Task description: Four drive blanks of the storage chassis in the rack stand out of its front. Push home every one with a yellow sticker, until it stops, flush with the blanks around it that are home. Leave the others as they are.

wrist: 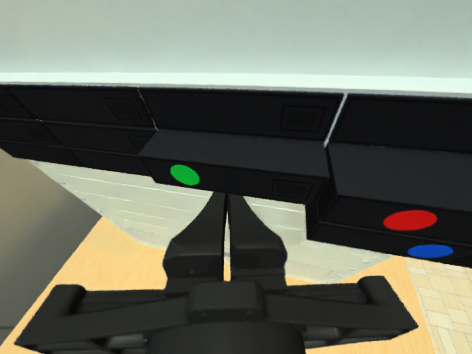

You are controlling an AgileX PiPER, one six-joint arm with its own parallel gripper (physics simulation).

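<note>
A dark blank with a green sticker point(185, 175) stands out of the chassis front in the middle of the wrist view. To its right, a blank with a red sticker point(410, 220) stands out, and a blank with a blue sticker point(430, 251) stands out directly below that one. No yellow sticker shows; the area under the green-stickered blank is hidden behind that blank and the fingers. My gripper point(227, 189) is shut and holds nothing. Its fingertips are at the lower edge of the green-stickered blank; whether they touch anything is hidden.
Other blanks point(85, 102) form the flat dark front at the left and along the top. The pale chassis top point(235, 40) spans the upper view. A light grey panel point(110, 200) lies below the blanks, above a wooden surface point(115, 255). Pale tiles point(445, 300) show at lower right.
</note>
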